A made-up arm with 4 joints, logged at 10 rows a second.
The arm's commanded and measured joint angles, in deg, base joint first. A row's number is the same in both.
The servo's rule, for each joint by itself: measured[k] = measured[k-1] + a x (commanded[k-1-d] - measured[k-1]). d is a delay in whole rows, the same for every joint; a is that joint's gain. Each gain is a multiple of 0.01, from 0.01 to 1. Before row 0 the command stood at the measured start. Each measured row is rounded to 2 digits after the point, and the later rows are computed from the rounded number. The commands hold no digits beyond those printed.
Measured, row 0:
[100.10 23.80 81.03 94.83]
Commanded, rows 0 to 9:
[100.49 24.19 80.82 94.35]
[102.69 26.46 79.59 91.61]
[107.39 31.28 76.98 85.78]
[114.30 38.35 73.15 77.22]
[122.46 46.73 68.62 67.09]
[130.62 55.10 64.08 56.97]
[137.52 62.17 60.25 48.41]
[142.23 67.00 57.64 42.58]
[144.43 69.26 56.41 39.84]
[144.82 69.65 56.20 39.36]
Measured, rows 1 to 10:
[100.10 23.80 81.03 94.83]
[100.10 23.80 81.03 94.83]
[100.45 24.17 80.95 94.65]
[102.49 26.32 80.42 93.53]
[106.95 30.98 79.08 90.66]
[113.64 37.91 76.77 85.69]
[121.67 46.20 73.59 78.81]
[129.81 54.57 69.88 70.73]
[136.83 61.71 66.12 62.47]
[141.74 66.68 62.81 55.11]
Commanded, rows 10 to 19:
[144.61 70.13 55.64 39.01]
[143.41 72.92 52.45 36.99]
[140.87 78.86 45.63 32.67]
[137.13 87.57 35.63 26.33]
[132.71 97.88 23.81 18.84]
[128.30 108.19 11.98 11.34]
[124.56 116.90 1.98 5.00]
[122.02 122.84 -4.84 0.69]
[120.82 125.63 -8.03 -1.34]
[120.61 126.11 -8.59 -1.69]
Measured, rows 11 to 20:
[144.19 69.11 60.31 49.46]
[144.76 69.62 58.71 45.72]
[144.62 70.10 57.51 43.24]
[143.52 72.75 55.54 40.93]
[141.11 78.49 51.68 37.87]
[137.49 87.03 45.42 33.60]
[133.14 97.23 36.99 28.14]
[128.74 107.53 27.24 21.92]
[124.94 116.34 17.39 15.66]
[122.28 122.45 8.72 10.12]

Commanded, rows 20 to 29:
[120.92 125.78 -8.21 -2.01]
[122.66 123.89 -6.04 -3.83]
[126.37 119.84 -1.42 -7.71]
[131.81 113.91 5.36 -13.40]
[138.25 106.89 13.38 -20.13]
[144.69 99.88 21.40 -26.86]
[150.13 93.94 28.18 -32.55]
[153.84 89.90 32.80 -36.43]
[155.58 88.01 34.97 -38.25]
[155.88 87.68 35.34 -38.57]
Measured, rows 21 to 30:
[120.95 125.44 2.19 5.88]
[120.64 126.07 -2.01 3.08]
[120.89 125.80 -4.43 1.20]
[122.50 124.00 -5.06 -0.66]
[126.02 120.09 -3.64 -3.27]
[131.29 114.28 -0.13 -7.02]
[137.62 107.33 5.14 -11.87]
[144.05 100.33 11.48 -17.42]
[149.58 94.32 17.99 -23.02]
[153.46 90.17 23.77 -27.98]

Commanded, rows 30 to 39:
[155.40 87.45 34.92 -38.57]
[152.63 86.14 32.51 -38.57]
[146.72 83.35 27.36 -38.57]
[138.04 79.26 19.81 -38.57]
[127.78 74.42 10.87 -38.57]
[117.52 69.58 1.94 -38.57]
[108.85 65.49 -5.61 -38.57]
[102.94 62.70 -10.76 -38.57]
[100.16 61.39 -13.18 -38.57]
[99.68 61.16 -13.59 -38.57]
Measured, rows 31 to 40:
[155.39 88.14 28.14 -31.78]
[155.84 87.71 30.95 -34.29]
[155.44 87.47 32.50 -35.87]
[152.88 86.22 32.50 -36.87]
[147.27 83.52 30.50 -37.50]
[138.87 79.52 26.33 -37.90]
[128.78 74.73 20.30 -38.15]
[118.53 69.89 13.14 -38.31]
[109.72 65.75 5.83 -38.41]
[103.55 62.88 -0.64 -38.47]

